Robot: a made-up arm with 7 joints. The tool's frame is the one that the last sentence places.
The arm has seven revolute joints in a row. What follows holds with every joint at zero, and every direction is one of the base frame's. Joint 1 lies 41 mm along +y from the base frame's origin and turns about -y. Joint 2 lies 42 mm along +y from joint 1 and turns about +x. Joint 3 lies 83 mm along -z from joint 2 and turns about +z. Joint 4 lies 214 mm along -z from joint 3 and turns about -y. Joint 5 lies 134 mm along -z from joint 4 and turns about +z. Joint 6 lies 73 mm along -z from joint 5 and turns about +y. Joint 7 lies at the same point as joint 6 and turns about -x. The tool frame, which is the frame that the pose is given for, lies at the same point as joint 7; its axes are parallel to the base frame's.
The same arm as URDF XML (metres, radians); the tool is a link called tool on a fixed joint. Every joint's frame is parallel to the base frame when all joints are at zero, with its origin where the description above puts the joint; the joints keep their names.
<robot name="arm">
  <joint name="joint 1" type="continuous">
    <parent link="base"/>
    <child link="link1"/>
    <origin xyz="0.0000 0.0410 0.0000"/>
    <axis xyz="0 -1 0"/>
  </joint>
  <joint name="joint 2" type="continuous">
    <parent link="link1"/>
    <child link="link2"/>
    <origin xyz="0.0000 0.0420 0.0000"/>
    <axis xyz="1 0 0"/>
  </joint>
  <joint name="joint 3" type="continuous">
    <parent link="link2"/>
    <child link="link3"/>
    <origin xyz="0.0000 0.0000 -0.0830"/>
    <axis xyz="0 0 1"/>
  </joint>
  <joint name="joint 4" type="continuous">
    <parent link="link3"/>
    <child link="link4"/>
    <origin xyz="0.0000 0.0000 -0.2140"/>
    <axis xyz="0 -1 0"/>
  </joint>
  <joint name="joint 5" type="continuous">
    <parent link="link4"/>
    <child link="link5"/>
    <origin xyz="0.0000 0.0000 -0.1340"/>
    <axis xyz="0 0 1"/>
  </joint>
  <joint name="joint 6" type="continuous">
    <parent link="link5"/>
    <child link="link6"/>
    <origin xyz="0.0000 0.0000 -0.0730"/>
    <axis xyz="0 1 0"/>
  </joint>
  <joint name="joint 7" type="continuous">
    <parent link="link6"/>
    <child link="link7"/>
    <origin xyz="0.0000 0.0000 0.0000"/>
    <axis xyz="-1 0 0"/>
  </joint>
  <joint name="tool_joint" type="fixed">
    <parent link="link7"/>
    <child link="tool"/>
    <origin xyz="0.0000 0.0000 0.0000"/>
  </joint>
  <link name="base"/>
  <link name="link1"/>
  <link name="link2"/>
  <link name="link3"/>
  <link name="link4"/>
  <link name="link5"/>
  <link name="link6"/>
  <link name="link7"/>
  <link name="tool"/>
</robot>

